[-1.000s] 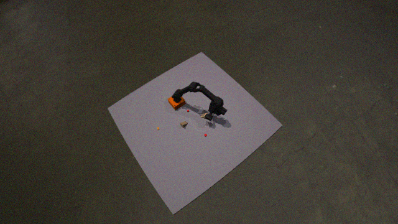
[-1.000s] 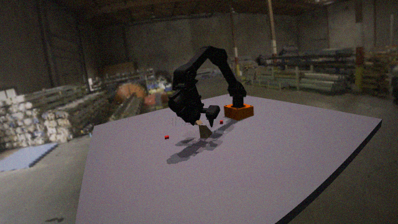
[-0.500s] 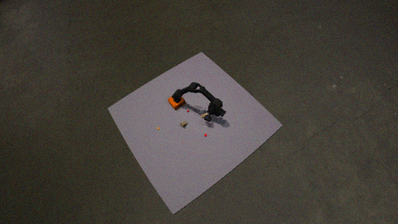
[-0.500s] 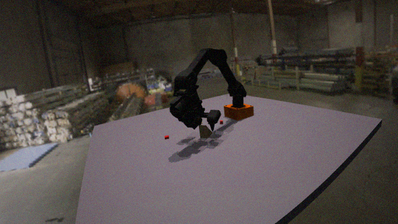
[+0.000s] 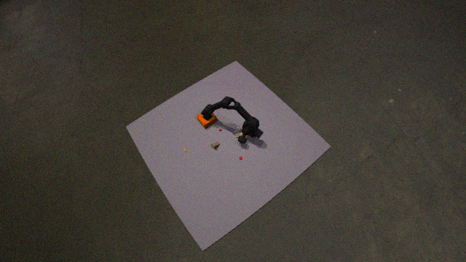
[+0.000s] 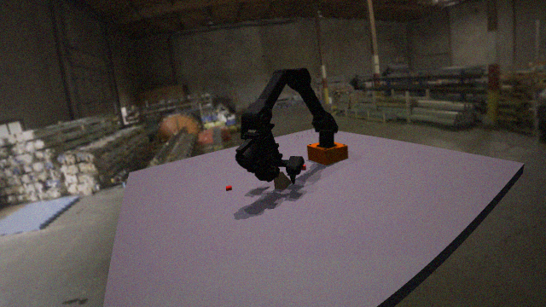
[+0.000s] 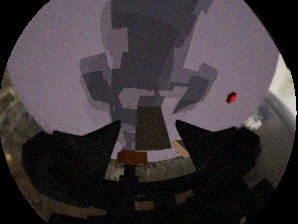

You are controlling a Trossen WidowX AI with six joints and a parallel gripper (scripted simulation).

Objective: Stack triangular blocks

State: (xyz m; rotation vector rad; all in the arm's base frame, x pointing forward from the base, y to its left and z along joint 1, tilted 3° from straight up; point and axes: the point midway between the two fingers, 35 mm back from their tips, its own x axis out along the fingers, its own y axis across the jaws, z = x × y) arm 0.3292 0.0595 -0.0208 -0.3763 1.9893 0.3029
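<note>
My gripper tip is now right at the tan triangular block. Round my gripper tip: small orange piece: 380 mm to the right, 260 mm behind, 10 mm below; then small red cube: 170 mm behind, 60 mm to the right, 10 mm below.
</note>
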